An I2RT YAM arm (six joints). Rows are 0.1 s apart.
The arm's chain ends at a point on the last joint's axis. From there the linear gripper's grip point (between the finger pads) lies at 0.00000 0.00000 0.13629 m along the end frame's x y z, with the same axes.
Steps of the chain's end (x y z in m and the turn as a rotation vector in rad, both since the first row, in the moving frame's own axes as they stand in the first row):
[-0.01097 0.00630 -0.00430 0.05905 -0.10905 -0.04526]
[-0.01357 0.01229 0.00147 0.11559 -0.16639 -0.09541]
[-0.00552 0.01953 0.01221 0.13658 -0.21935 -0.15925]
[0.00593 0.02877 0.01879 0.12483 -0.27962 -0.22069]
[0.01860 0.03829 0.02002 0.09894 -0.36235 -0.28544]
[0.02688 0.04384 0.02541 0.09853 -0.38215 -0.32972]
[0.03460 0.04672 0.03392 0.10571 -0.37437 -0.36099]
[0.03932 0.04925 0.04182 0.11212 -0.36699 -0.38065]
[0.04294 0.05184 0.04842 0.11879 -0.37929 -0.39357]
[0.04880 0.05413 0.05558 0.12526 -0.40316 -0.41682]
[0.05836 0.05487 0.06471 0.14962 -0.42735 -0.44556]
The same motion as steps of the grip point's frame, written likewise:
[-0.02597 -0.00139 -0.00535 0.05905 -0.10905 -0.04526]
[-0.03681 -0.00226 -0.00132 0.11559 -0.16639 -0.09541]
[-0.03643 0.00356 0.00769 0.13658 -0.21935 -0.15925]
[-0.03314 0.01631 0.01248 0.12483 -0.27962 -0.22069]
[-0.03086 0.03222 0.01058 0.09894 -0.36235 -0.28544]
[-0.02510 0.03939 0.01503 0.09853 -0.38215 -0.32972]
[-0.01660 0.04197 0.02385 0.10571 -0.37437 -0.36099]
[-0.01114 0.04399 0.03203 0.11212 -0.36699 -0.38065]
[-0.00920 0.04639 0.03793 0.11879 -0.37929 -0.39357]
[-0.00643 0.04916 0.04379 0.12526 -0.40316 -0.41682]
[-0.00044 0.04837 0.05120 0.14962 -0.42735 -0.44556]

